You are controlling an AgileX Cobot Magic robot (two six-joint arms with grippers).
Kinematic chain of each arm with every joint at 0, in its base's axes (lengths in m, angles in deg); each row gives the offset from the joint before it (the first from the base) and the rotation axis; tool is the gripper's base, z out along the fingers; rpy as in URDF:
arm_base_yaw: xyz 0 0 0.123 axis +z
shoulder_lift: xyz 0 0 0 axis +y
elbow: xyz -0.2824 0 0.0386 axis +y
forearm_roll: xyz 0.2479 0 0.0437 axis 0.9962 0 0.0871
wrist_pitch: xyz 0 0 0 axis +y
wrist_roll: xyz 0.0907 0 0.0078 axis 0.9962 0 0.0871
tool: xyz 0 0 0 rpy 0 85 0
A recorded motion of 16 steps. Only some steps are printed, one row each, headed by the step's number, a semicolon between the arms.
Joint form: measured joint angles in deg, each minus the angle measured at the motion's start. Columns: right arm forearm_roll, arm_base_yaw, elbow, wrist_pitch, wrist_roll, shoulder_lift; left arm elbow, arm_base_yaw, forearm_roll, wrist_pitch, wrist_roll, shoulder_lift.
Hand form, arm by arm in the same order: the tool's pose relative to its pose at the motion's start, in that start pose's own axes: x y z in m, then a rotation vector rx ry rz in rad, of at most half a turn. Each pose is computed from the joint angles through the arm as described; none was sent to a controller.
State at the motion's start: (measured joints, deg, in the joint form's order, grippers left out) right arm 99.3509 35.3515 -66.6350 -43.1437 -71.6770 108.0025; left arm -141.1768 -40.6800 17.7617 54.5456 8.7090 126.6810
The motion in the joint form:
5: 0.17 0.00 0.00 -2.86 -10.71 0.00; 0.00 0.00 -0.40 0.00 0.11 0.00
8: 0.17 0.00 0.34 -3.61 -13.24 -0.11; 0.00 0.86 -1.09 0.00 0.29 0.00
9: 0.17 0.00 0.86 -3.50 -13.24 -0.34; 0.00 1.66 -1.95 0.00 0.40 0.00
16: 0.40 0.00 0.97 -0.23 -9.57 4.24; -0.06 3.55 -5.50 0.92 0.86 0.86
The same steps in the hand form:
5: -0.0012 -0.0044 -0.0001 0.0492 -0.0092 -0.1848; -0.0001 -0.0005 0.0000 0.0056 -0.0009 -0.0021
8: -0.0005 -0.0064 -0.0004 0.0635 -0.0081 -0.2317; 0.0024 0.0055 0.0016 0.0042 0.0036 -0.0141
9: 0.0009 -0.0077 -0.0010 0.0631 -0.0044 -0.2352; 0.0047 0.0108 0.0029 0.0058 0.0071 -0.0285
16: 0.0279 0.0020 0.0179 0.0350 0.0638 -0.2233; 0.0144 0.0183 0.0128 0.0383 0.0391 -0.0718

